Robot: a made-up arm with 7 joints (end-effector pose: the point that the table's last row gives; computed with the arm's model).
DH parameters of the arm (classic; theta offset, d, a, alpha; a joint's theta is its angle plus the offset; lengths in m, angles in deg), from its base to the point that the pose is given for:
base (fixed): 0 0.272 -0.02 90
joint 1: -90 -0.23 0.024 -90
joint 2: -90 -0.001 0.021 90
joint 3: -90 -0.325 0.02 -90
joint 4: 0 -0.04 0.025 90
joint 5: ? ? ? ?
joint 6: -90 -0.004 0.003 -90
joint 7: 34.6 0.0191 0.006 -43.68
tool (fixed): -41.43 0.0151 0 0
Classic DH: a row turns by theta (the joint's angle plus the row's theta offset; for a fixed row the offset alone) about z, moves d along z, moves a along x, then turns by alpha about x.
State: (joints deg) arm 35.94 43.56 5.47 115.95 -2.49 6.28 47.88
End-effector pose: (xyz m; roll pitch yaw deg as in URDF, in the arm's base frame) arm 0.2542 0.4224 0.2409 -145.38 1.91 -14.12
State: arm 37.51 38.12 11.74 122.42 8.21 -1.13 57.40
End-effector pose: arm 0.2331 0.4055 0.2530 -140.10 -4.67 -31.50
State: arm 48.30 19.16 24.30 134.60 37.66 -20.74 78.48
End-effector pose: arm 0.1976 0.3612 0.2782 -103.47 -21.92 -76.64
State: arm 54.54 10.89 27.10 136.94 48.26 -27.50 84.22
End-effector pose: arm 0.1941 0.3437 0.2908 -84.43 -24.47 -95.08
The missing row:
joint 5: 0 -0.248 -0.022 90
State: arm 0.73 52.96 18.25 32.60 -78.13 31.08 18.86
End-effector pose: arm 0.0376 0.6854 -0.0464 -76.25 -6.92 112.05
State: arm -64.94 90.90 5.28 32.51 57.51 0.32 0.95
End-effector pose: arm 0.0187 0.7738 0.1829 -112.35 27.55 102.65
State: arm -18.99 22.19 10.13 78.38 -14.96 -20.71 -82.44
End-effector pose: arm 0.0744 0.4344 -0.1623 159.72 -8.49 81.09
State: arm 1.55 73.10 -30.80 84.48 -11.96 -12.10 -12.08
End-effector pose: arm 0.2000 0.5632 0.0285 -126.08 20.59 13.34
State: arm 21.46 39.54 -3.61 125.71 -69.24 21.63 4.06
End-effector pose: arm 0.2345 0.3754 0.1684 -142.20 -46.03 37.13
